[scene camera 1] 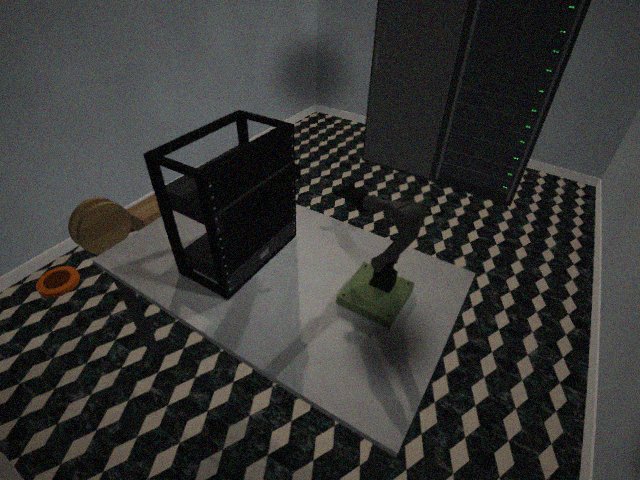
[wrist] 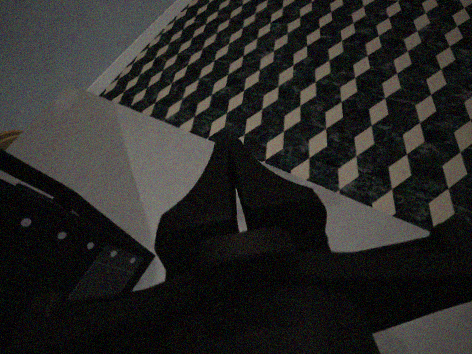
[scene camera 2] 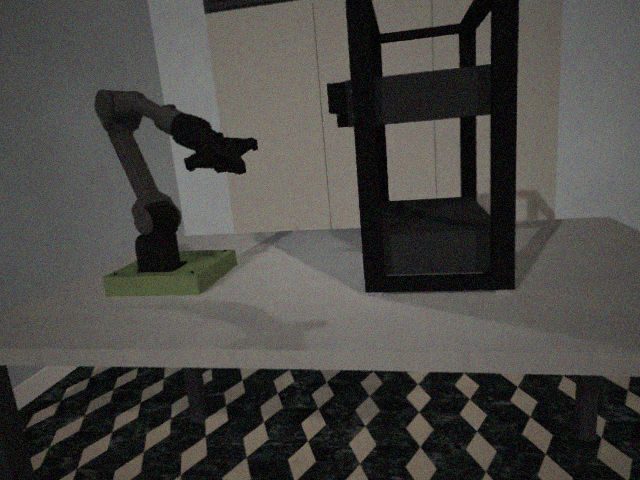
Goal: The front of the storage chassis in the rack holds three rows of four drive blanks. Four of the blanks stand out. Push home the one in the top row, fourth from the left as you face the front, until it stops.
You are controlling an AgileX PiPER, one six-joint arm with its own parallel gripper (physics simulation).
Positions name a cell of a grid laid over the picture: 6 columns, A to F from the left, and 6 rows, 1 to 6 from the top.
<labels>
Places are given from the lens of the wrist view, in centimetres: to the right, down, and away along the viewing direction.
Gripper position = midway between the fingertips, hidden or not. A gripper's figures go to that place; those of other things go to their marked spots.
gripper (wrist: C3): 0, -1, 14
black rack (wrist: B5): -19, 10, 32
</labels>
